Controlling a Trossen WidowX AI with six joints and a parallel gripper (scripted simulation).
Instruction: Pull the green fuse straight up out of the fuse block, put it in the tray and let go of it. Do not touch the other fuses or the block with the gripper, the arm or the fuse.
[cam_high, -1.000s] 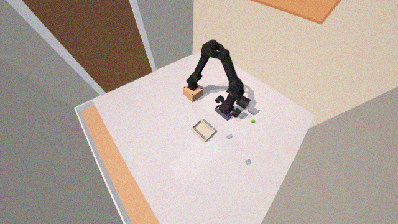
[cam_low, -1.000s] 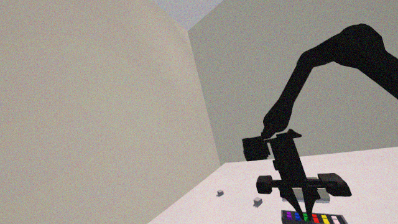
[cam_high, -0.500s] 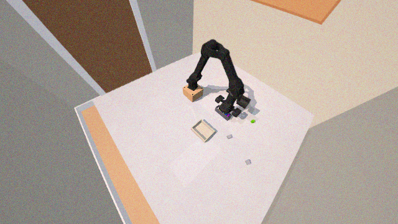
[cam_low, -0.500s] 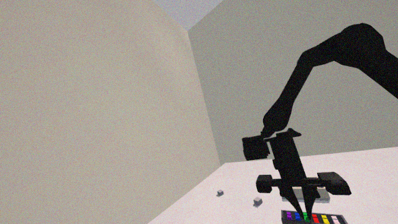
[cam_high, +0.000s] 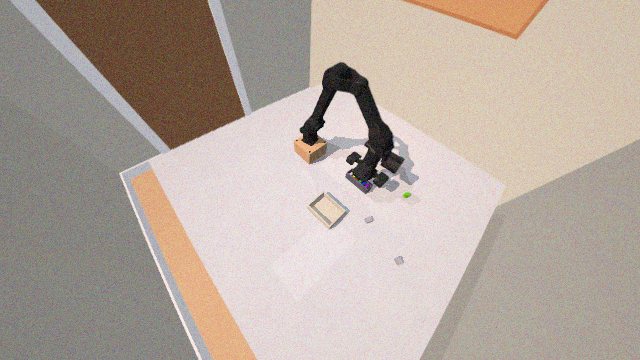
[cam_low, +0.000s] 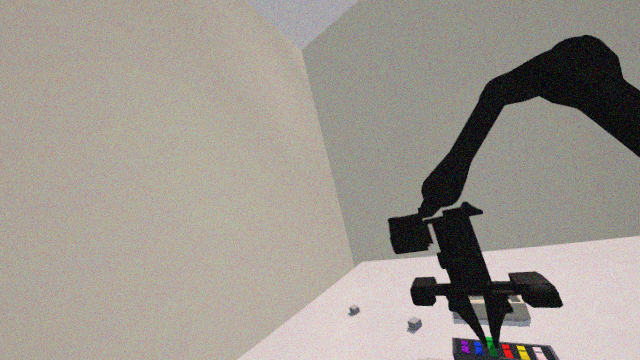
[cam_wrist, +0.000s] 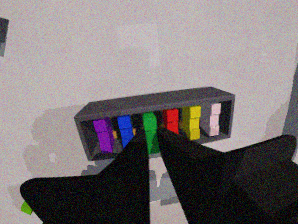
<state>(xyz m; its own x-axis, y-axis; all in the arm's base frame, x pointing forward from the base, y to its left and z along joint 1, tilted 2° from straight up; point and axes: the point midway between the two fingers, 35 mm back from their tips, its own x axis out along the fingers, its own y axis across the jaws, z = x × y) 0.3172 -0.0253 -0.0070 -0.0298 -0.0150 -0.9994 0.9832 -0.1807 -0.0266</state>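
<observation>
The tray lies 5 cm behind my gripper tip, 21 cm to the right of it and 4 cm below it. The rest, counted from my gripper tip: green fuse (1 cm below).
</observation>
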